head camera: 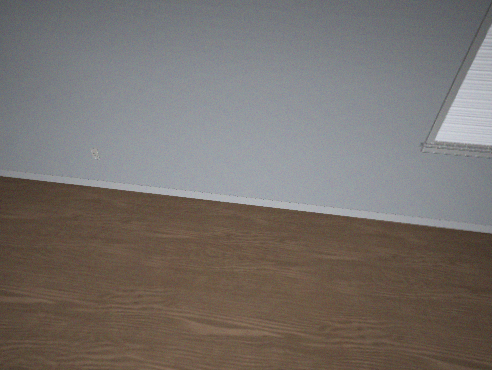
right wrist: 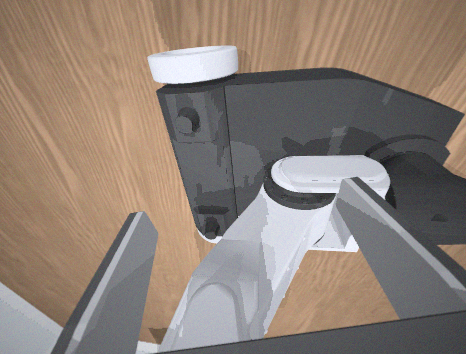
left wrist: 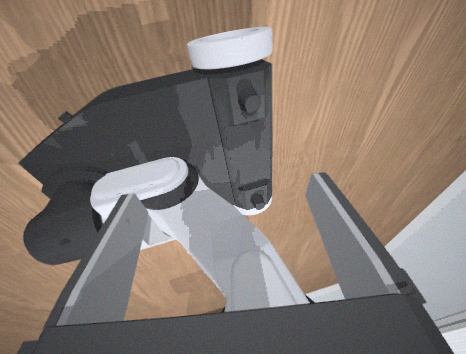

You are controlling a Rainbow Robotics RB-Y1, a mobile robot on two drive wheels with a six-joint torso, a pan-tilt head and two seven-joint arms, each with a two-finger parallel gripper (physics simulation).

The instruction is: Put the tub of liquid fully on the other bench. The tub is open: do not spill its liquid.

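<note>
The tub of liquid and the benches do not show in the head view or in either wrist view. My left gripper (left wrist: 224,194) is open, its two fingers wide apart with nothing between them; the robot's own base and lower body show beyond it. My right gripper (right wrist: 243,207) is open too, with its fingers wide apart and nothing held; the robot's base and white lower body show beyond them. Neither gripper shows in the head view.
The head view shows the wooden floor (head camera: 240,285) meeting a grey wall (head camera: 225,100) along a pale skirting board (head camera: 220,198). A window (head camera: 470,105) with a light frame is at the upper right. A small wall plate (head camera: 95,153) is low on the left.
</note>
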